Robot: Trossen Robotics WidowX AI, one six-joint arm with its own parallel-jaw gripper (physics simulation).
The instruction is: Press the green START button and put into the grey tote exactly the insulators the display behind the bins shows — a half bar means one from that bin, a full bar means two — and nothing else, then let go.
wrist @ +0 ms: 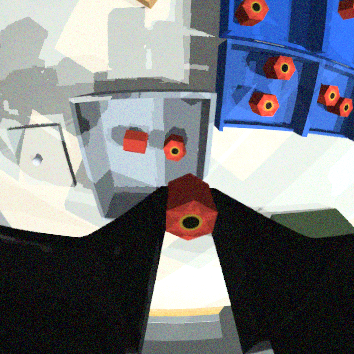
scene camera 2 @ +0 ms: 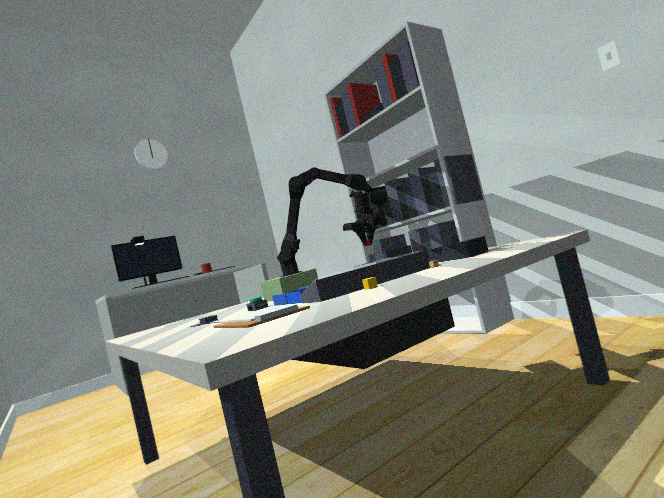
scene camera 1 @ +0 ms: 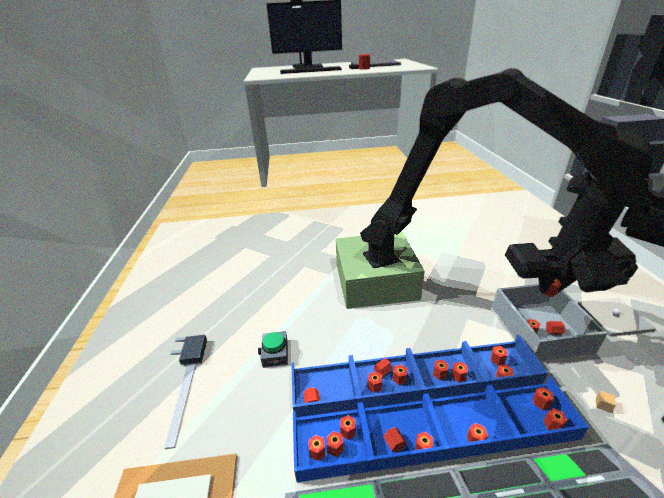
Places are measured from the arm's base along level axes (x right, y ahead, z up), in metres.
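Pixels of known places: gripper, between the fingertips: (wrist: 187, 194) (scene camera 2: 368, 245) (scene camera 1: 548, 291); arm's base, origin of its link: (scene camera 2: 291, 274) (scene camera 1: 380, 257).
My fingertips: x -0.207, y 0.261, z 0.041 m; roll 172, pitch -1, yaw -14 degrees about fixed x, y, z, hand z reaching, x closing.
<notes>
For each thing: its top centre in the pictures, then the offset to it from my fingertips. "pt": a spot on its surface instead.
- grey tote, centre of its top: (wrist: 144, 170) (scene camera 1: 548, 308) (scene camera 2: 375, 261) dz -0.071, dx -0.041, dy -0.017 m
- upright, centre of its top: (wrist: 174, 150) (scene camera 1: 533, 323) dz -0.095, dx -0.009, dy -0.012 m
- green START button, centre of its top: (scene camera 1: 272, 338) (scene camera 2: 255, 297) dz -0.084, dx +0.486, dy -0.145 m
- display, a spot on its surface: (scene camera 1: 418, 486) pt dz -0.078, dx +0.355, dy +0.174 m
- caliper, centre of its top: (scene camera 1: 176, 378) (scene camera 2: 210, 317) dz -0.105, dx +0.668, dy -0.133 m
- orange-framed board, a spot on its surface: (scene camera 1: 227, 474) pt dz -0.119, dx +0.593, dy +0.056 m
- small wooden block, centre of its top: (scene camera 1: 607, 397) dz -0.105, dx -0.004, dy +0.153 m
- pale plate with a knob, centre of its top: (wrist: 38, 158) (scene camera 1: 615, 314) dz -0.117, dx -0.207, dy +0.011 m
My gripper (scene camera 1: 553, 286) (scene camera 2: 367, 241) (wrist: 187, 194) is shut on a red hexagonal insulator and holds it above the near side of the grey tote (scene camera 1: 576, 344) (wrist: 213, 122). Inside the tote lie two red insulators: one upright (scene camera 1: 533, 324) (wrist: 174, 150) and one on its side (scene camera 1: 555, 327) (wrist: 135, 142). The blue bins (scene camera 1: 439, 455) (wrist: 260, 131) hold several red insulators in two rows of compartments. The green START button (scene camera 1: 274, 342) (scene camera 2: 254, 300) stands left of the bins. The display (scene camera 1: 418, 486) is partly in view, with green bars (scene camera 1: 559, 467) (scene camera 1: 336, 491).
A green block (scene camera 1: 381, 292) carries the arm's base. A caliper (scene camera 1: 193, 349) and an orange-framed board (scene camera 1: 227, 474) lie at the left. A small wooden block (scene camera 1: 606, 401) lies right of the bins. A pale plate with a knob (scene camera 1: 632, 321) (wrist: 45, 145) lies beside the tote.
</notes>
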